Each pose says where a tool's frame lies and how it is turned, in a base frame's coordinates. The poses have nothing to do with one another.
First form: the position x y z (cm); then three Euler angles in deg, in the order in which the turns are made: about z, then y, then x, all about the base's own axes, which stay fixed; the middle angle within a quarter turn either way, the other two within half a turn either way.
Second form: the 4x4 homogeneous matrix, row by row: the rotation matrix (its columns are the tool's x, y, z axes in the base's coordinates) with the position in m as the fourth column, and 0 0 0 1 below. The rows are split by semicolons. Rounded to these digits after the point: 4 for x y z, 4 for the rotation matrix.
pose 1, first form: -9.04, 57.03, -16.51, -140.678, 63.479, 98.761
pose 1, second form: -0.3454, 0.2830, 0.8948, -0.0904; -0.5876, 0.6782, -0.4413, 0.5703; -0.7317, -0.6782, -0.0680, -0.1651; 0, 0, 0, 1
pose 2, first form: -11.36, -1.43, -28.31, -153.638, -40.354, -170.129
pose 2, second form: -0.6828, 0.3384, -0.6475, -0.1136; 0.3380, 0.9320, 0.1306, -0.0143; 0.6477, -0.1297, -0.7508, -0.2831; 0, 0, 0, 1
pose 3, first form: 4.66, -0.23, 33.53, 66.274, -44.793, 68.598
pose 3, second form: 0.2855, -0.6497, -0.7045, 0.0466; 0.0701, 0.7473, -0.6607, -0.0023; 0.9558, 0.1393, 0.2590, 0.3353; 0, 0, 0, 1
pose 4, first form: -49.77, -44.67, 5.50, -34.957, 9.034, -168.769
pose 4, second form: 0.8094, 0.5659, 0.1570, -0.4977; 0.5369, -0.8214, 0.1923, -0.4467; 0.2378, -0.0714, -0.9687, 0.0550; 0, 0, 0, 1
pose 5, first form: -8.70, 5.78, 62.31, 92.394, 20.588, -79.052
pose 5, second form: -0.0391, -0.9353, 0.3516, -0.0870; 0.2042, 0.3370, 0.9191, 0.0578; -0.9782, 0.1077, 0.1778, 0.6231; 0, 0, 0, 1
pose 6, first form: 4.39, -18.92, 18.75, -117.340, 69.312, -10.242
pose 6, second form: -0.1623, 0.3138, 0.9355, 0.0439; -0.7977, -0.5997, 0.0628, -0.1892; 0.5808, -0.7361, 0.3476, 0.1875; 0, 0, 0, 1
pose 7, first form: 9.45, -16.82, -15.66, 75.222, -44.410, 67.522
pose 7, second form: 0.1822, -0.6907, -0.6998, 0.0945; 0.2047, 0.7228, -0.6601, -0.1682; 0.9617, -0.0230, 0.2731, -0.1566; 0, 0, 0, 1
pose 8, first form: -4.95, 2.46, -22.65, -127.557, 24.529, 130.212
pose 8, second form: -0.5545, 0.7212, 0.4152, -0.0495; 0.3186, 0.6449, -0.6947, 0.0246; -0.7688, -0.2530, -0.5874, -0.2265; 0, 0, 0, 1
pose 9, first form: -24.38, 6.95, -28.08, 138.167, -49.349, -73.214
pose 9, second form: -0.4854, -0.4345, -0.7587, -0.2438; -0.3486, -0.6996, 0.6237, 0.0695; -0.8018, 0.5672, 0.1881, -0.2808; 0, 0, 0, 1
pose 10, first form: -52.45, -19.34, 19.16, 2.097, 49.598, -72.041
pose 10, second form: 0.6477, -0.0237, 0.7615, -0.5245; -0.7126, 0.3346, 0.6166, -0.1934; -0.2695, -0.9420, 0.1998, 0.1916; 0, 0, 0, 1
